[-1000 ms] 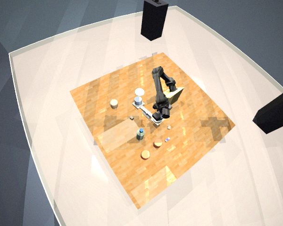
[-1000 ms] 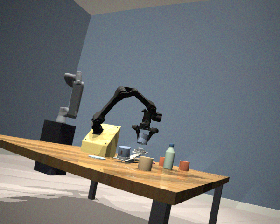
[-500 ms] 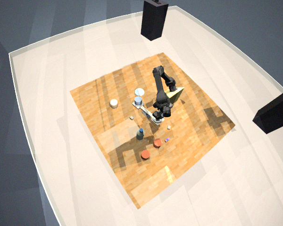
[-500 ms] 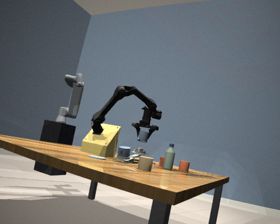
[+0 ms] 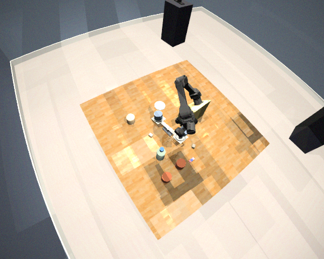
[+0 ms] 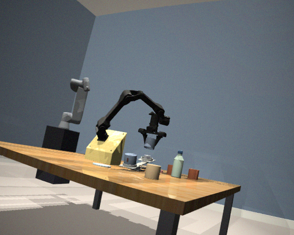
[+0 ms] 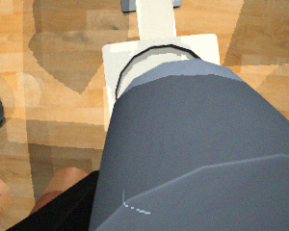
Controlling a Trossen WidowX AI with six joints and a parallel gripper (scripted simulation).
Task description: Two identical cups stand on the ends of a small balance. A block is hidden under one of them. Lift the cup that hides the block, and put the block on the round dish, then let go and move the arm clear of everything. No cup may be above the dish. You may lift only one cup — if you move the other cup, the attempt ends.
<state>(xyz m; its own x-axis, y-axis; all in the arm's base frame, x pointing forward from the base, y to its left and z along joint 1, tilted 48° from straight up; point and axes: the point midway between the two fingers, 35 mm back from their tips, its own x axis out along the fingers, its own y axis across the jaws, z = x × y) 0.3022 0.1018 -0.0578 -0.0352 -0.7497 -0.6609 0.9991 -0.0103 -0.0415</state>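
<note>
Right now the cup is 20 mm to the left of my gripper tip and 10 mm above it. Round my gripper tip: balance 10 mm ahead, 130 mm to the right, 150 mm below; then balance beam 140 mm to the right, 130 mm below; then green bottle 220 mm ahead, 60 mm below.
</note>
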